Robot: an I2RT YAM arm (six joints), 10 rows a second.
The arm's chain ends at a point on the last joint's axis. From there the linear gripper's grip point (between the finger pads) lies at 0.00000 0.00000 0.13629 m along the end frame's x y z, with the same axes.
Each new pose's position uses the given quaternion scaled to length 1; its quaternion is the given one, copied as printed.
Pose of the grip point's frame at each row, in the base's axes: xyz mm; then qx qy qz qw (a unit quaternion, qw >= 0):
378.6, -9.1, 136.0, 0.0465, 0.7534, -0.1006, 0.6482
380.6, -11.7, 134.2, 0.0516, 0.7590, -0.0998, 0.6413
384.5, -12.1, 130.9, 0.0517, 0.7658, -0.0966, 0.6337
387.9, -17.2, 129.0, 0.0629, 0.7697, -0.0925, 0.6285
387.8, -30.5, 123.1, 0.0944, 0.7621, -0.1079, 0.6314
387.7, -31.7, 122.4, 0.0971, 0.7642, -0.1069, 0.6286
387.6, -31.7, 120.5, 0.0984, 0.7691, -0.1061, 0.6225
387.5, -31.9, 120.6, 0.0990, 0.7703, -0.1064, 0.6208
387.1, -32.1, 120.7, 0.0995, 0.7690, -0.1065, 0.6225
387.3, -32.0, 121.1, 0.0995, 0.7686, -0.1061, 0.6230
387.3, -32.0, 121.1, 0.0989, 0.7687, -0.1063, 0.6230
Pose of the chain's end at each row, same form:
246.8, 19.8, 155.0, 0.0465, 0.7534, -0.1006, 0.6482
249.3, 18.0, 155.7, 0.0516, 0.7590, -0.0998, 0.6413
253.6, 17.0, 155.2, 0.0517, 0.7658, -0.0966, 0.6337
257.6, 13.0, 155.3, 0.0629, 0.7697, -0.0925, 0.6285
259.4, 8.2, 147.5, 0.0944, 0.7621, -0.1079, 0.6314
259.6, 7.2, 147.9, 0.0971, 0.7642, -0.1069, 0.6286
259.9, 7.2, 148.1, 0.0984, 0.7691, -0.1061, 0.6225
260.0, 7.2, 148.7, 0.0990, 0.7703, -0.1064, 0.6208
259.5, 7.1, 148.3, 0.0995, 0.7690, -0.1065, 0.6225
259.7, 7.1, 148.5, 0.0995, 0.7686, -0.1061, 0.6230
259.6, 7.1, 148.5, 0.0989, 0.7687, -0.1063, 0.6230

